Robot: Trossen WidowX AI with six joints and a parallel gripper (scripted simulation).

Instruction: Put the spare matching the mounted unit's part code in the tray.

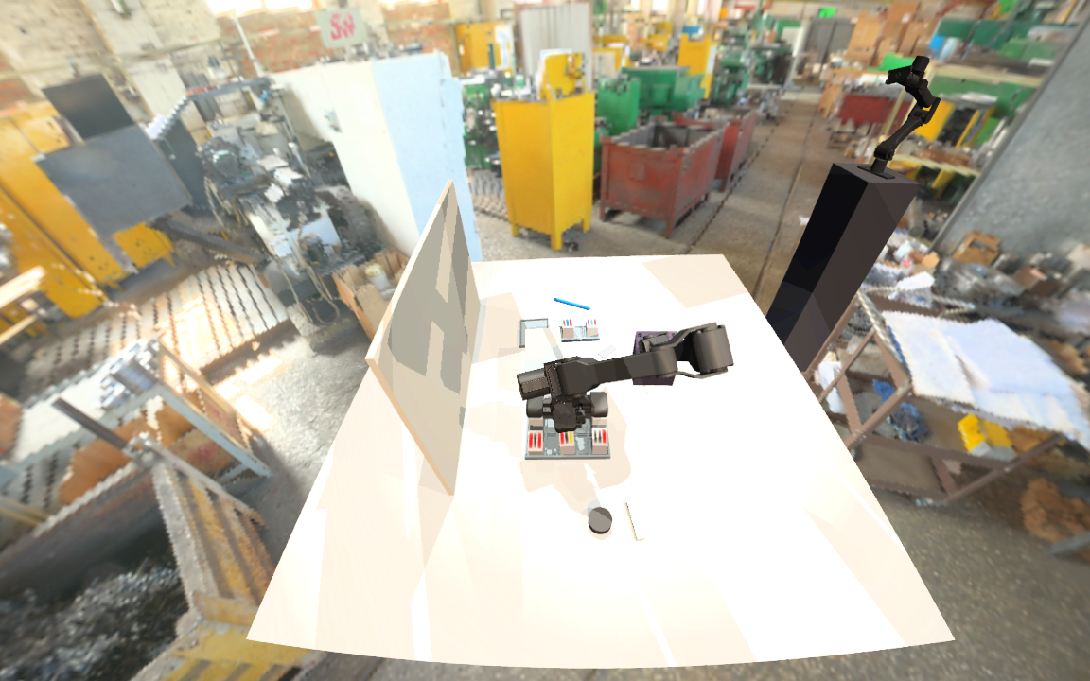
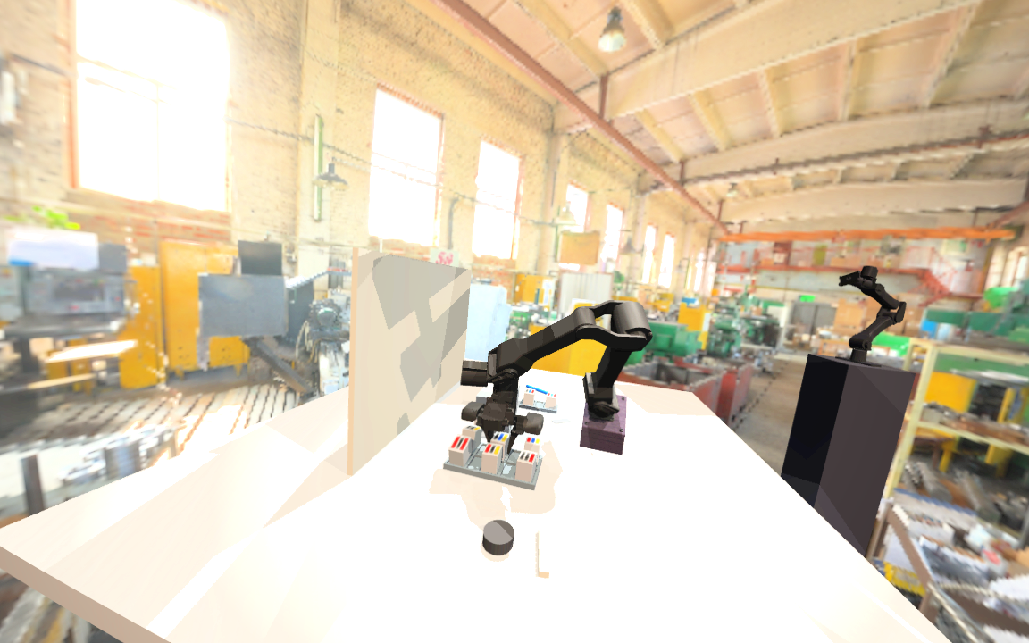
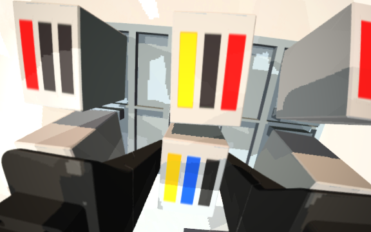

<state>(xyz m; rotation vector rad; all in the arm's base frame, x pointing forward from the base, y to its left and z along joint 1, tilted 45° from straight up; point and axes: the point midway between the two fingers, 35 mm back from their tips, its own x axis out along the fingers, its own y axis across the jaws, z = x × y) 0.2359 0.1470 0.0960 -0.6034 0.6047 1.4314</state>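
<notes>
Now: the pale blue glassy tray 360 mm to the right of my gripper tip, 100 mm ahead of it and 10 mm below it. Round my gripper tip: beige spare block 20 mm above; mounted unit 180 mm to the right, 60 mm ahead, 30 mm above; dark puck 230 mm to the left, 60 mm behind, 10 mm below.
</notes>
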